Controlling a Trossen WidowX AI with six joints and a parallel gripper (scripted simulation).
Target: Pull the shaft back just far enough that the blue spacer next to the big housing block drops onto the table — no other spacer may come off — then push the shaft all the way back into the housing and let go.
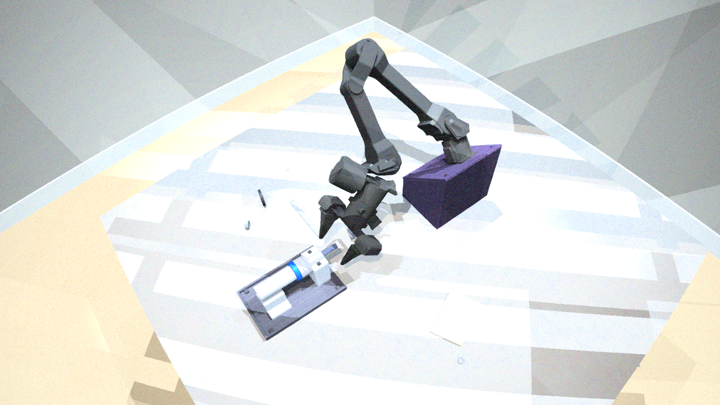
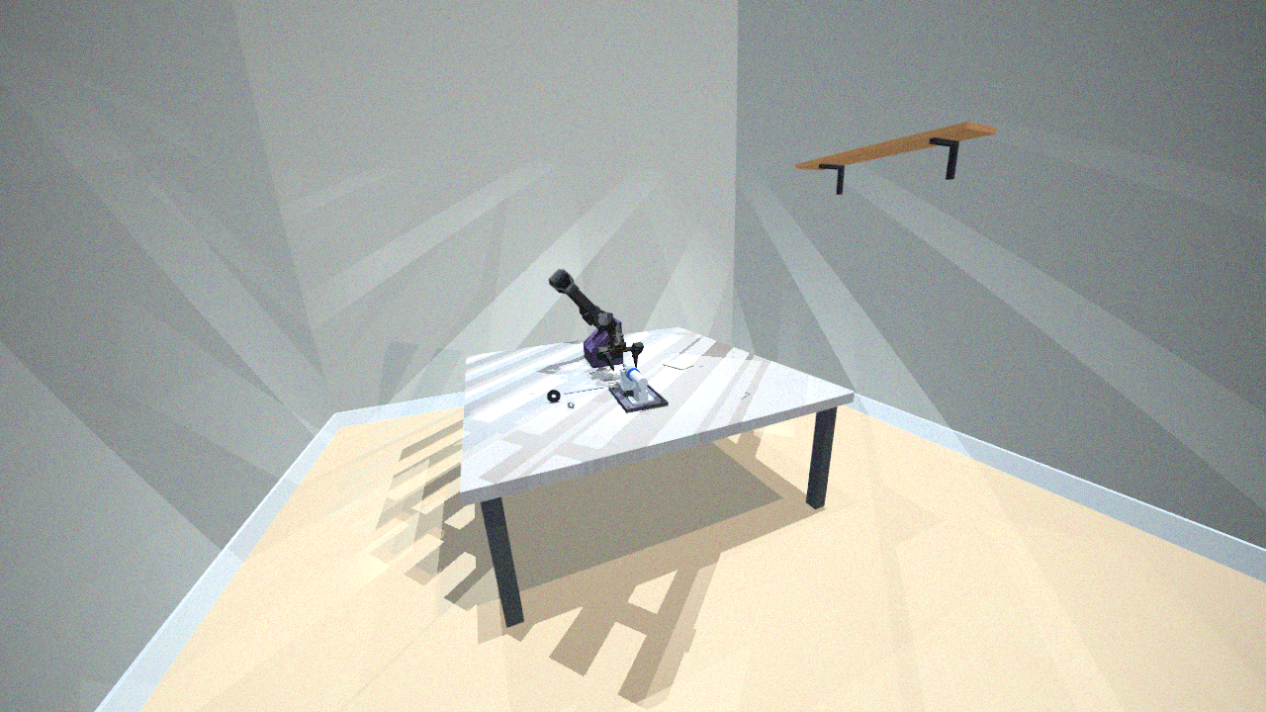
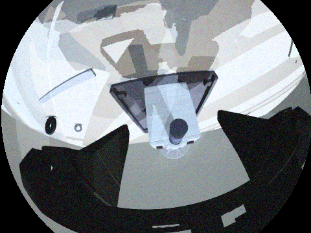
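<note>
The shaft is 8 cm ahead of my gripper tip, 1 cm to the right of it and 1 cm above it. From my gripper tip the other things lie so: blue spacer (10 cm ahead, 1 cm to the right, 1 cm above); then black ring (3 cm ahead, 29 cm to the right, 4 cm below); then thin metal strip (3 cm behind, 16 cm to the right, 7 cm below).
</note>
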